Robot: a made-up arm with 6 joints. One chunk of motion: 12 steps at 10 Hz.
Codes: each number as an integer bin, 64 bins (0 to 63) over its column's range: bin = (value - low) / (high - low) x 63, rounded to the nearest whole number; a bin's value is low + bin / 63 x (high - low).
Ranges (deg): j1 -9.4..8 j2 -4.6..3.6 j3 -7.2..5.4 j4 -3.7..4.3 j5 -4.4..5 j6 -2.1..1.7
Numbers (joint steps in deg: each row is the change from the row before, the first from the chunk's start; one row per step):
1: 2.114 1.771 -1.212 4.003 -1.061 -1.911
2: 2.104 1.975 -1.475 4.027 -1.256 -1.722
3: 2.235 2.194 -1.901 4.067 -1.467 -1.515
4: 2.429 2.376 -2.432 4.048 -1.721 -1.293
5: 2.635 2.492 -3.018 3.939 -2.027 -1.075
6: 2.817 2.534 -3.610 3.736 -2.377 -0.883
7: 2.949 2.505 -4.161 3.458 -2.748 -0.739
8: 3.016 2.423 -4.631 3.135 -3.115 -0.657
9: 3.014 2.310 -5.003 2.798 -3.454 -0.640
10: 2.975 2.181 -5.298 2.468 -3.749 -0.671
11: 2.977 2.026 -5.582 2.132 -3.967 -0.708
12: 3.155 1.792 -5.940 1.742 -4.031 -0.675
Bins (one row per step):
1: 42 49 30 61 22 3
2: 42 51 29 61 21 6
3: 42 52 26 61 20 10
4: 43 54 24 61 18 13
5: 44 54 21 60 16 17
6: 44 55 18 59 14 20
7: 45 55 15 56 11 23
8: 45 54 13 54 9 24
9: 45 53 11 51 6 24
10: 45 52 10 49 4 24
11: 45 51 8 46 3 23
12: 45 49 6 43 2 24

